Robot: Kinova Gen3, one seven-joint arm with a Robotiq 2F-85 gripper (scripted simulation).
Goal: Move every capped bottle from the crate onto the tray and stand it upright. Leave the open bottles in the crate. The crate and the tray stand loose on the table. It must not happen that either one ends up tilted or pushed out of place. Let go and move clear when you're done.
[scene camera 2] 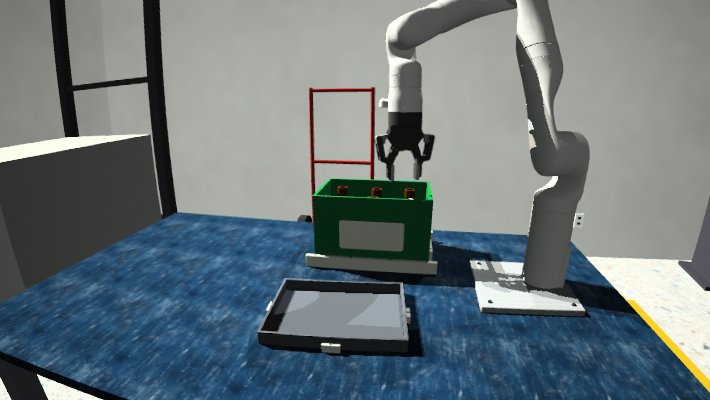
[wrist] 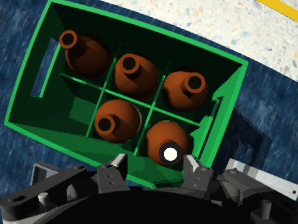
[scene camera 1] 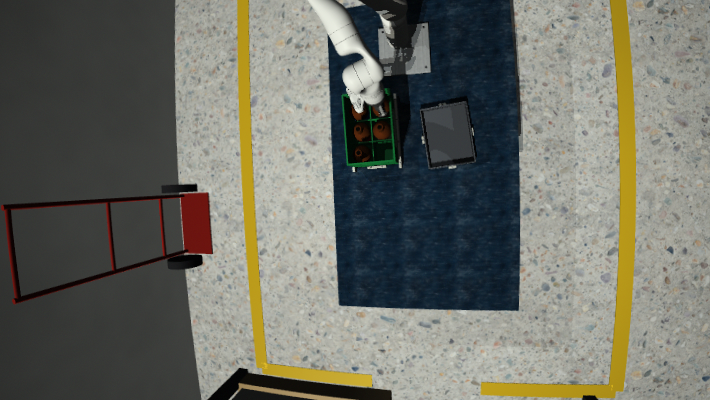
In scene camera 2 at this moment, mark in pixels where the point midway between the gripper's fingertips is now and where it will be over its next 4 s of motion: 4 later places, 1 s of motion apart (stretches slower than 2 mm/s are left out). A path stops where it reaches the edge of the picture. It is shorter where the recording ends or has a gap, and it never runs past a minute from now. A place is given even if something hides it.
My gripper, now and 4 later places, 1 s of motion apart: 403, 180; 411, 179; 411, 186; 411, 191; 410, 202
